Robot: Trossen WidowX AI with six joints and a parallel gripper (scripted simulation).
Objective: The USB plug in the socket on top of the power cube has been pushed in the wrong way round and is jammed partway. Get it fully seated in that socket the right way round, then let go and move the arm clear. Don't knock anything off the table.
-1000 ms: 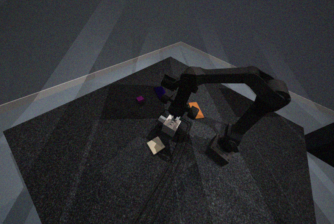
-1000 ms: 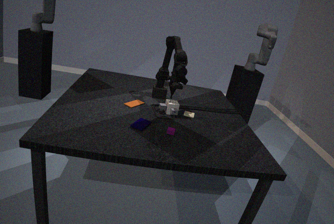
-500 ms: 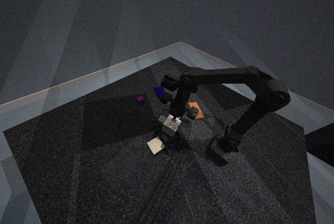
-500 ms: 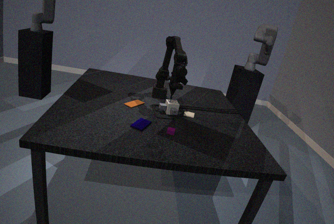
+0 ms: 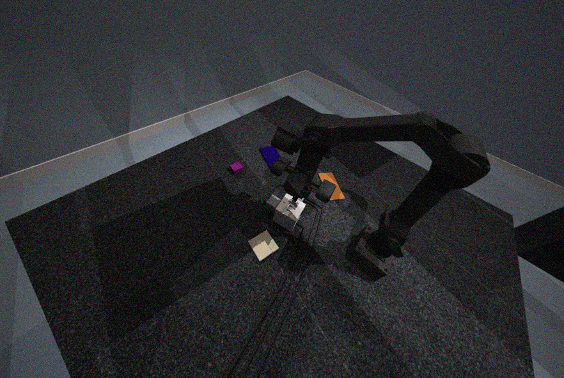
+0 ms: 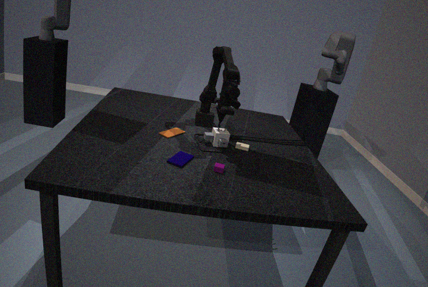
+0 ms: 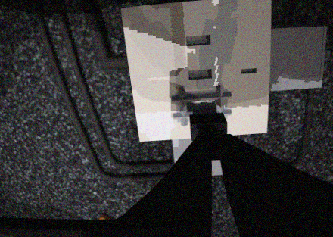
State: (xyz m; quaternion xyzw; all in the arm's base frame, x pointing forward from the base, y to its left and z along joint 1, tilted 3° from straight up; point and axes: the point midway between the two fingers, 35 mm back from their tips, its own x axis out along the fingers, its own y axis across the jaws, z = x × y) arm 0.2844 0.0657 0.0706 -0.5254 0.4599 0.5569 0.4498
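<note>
Now: the dark USB plug 2 cm below my gripper tip. From my gripper tip the other things lie so: cream block 15 cm to the left, 12 cm below, 1 cm behind; magenta cube 29 cm ahead, 11 cm below; orange flat tile 23 cm to the right, 12 cm below, 4 cm behind.
</note>
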